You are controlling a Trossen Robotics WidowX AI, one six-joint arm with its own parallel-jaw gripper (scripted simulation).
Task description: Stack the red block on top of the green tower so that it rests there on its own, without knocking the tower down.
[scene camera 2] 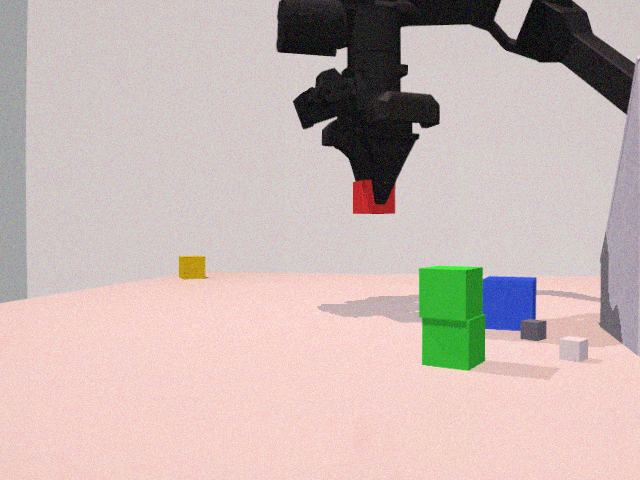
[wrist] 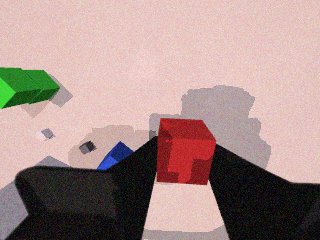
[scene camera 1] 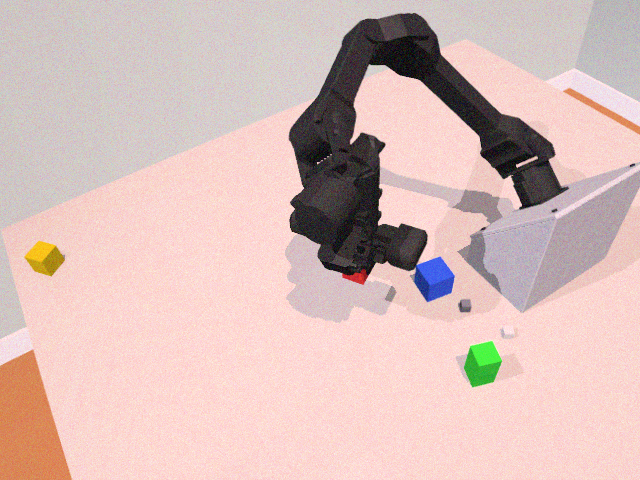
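Observation:
I can see a blue block (scene camera 2: pixel 507 301), and scene camera 1 shows me the blue block (scene camera 1: pixel 434 279) too. There is also a red block (scene camera 2: pixel 363 198), and the wrist view shows the red block (wrist: pixel 185 149). My gripper (scene camera 2: pixel 373 205) carries the red block. I see my gripper (wrist: pixel 180 142) in the wrist view, and scene camera 1 shows my gripper (scene camera 1: pixel 357 269) as well.

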